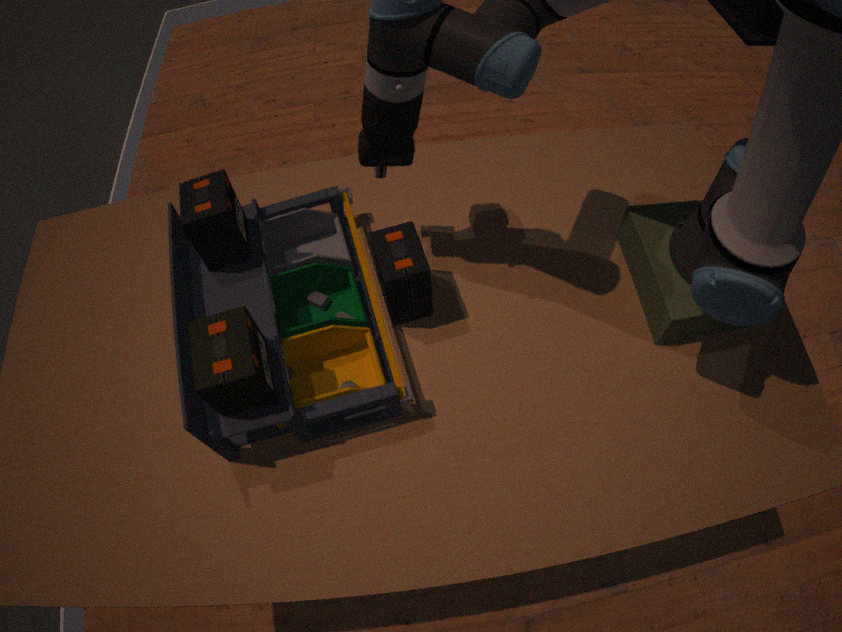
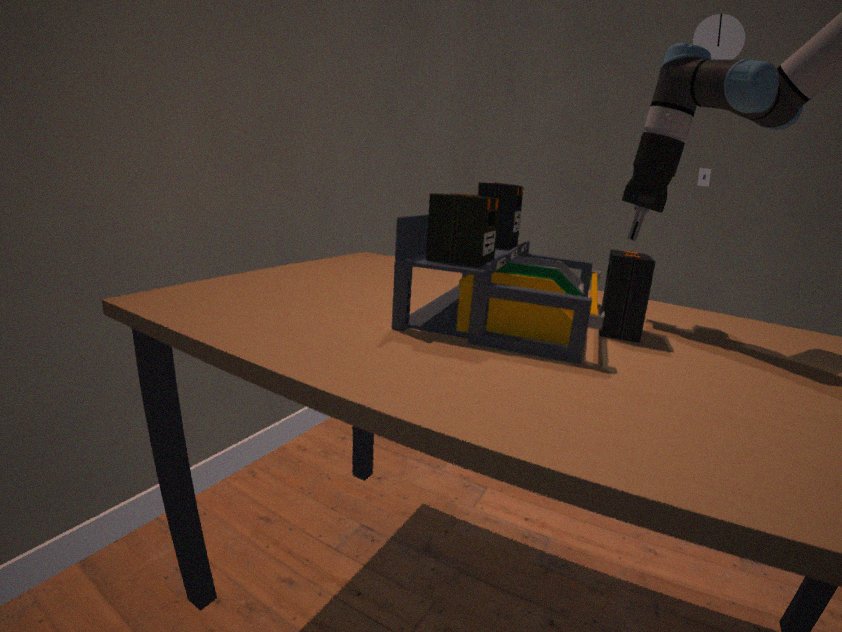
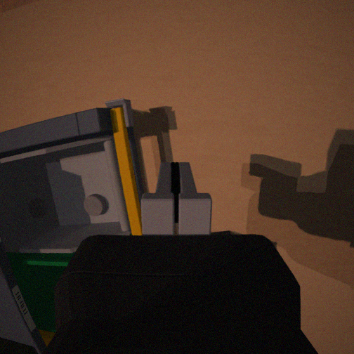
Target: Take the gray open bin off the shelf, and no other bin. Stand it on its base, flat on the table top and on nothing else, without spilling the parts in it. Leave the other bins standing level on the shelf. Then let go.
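Places are measured from the arm's base along level axes (x down, y ahead, z right), in millimetres.
Pixels of known places: gripper, fingertip midpoint: (image 1: 379, 172) (image 2: 631, 239).
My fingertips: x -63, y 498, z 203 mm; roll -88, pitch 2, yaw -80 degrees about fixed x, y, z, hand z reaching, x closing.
Behind a point stands the place of what it marks.
The gray open bin (image 1: 309, 234) @(x 67, y 634, z 211 mm) (image 3: 103, 170) lies at the shelf's far end, beside the green bin (image 1: 336, 295) @(x 73, y 598, z 84 mm) (image 2: 533, 271) @(x 10, y 656, z 94 mm) (image 3: 40, 282); a round gray part (image 3: 94, 204) shows in it. The yellow bin (image 1: 363, 363) @(x 73, y 569, z -41 mm) (image 2: 530, 316) @(x 38, y 603, z -110 mm) is at the near end. All three are in the lower level of the blue-gray shelf (image 1: 302, 202) @(x -3, y 630, z 225 mm) (image 2: 480, 306) @(x 27, y 664, z -146 mm) (image 3: 55, 128), behind a yellow bar (image 1: 370, 285) @(x 17, y 539, z 56 mm) (image 2: 594, 292) @(x 17, y 537, z 32 mm) (image 3: 125, 165). My gripper (image 1: 380, 174) @(x -62, y 498, z 204 mm) (image 2: 633, 236) @(x -62, y 498, z 204 mm) (image 3: 174, 180) is shut and empty, pointing down in the air above the front side of the shelf's far end.
A black case (image 1: 402, 275) @(x -48, y 491, z 22 mm) (image 2: 627, 295) @(x 10, y 485, z 20 mm) stands on the table (image 1: 544, 442) @(x 82, y 332, z -208 mm) (image 2: 408, 394) @(x 82, y 664, z -329 mm) close to the yellow bar. Two more cases (image 1: 214, 224) @(x -120, y 737, z 113 mm) (image 2: 459, 229) @(x -69, y 713, z -124 mm) stand on the upper deck. An olive container (image 1: 642, 265) @(x 28, y 113, z 21 mm) is by the arm's base.
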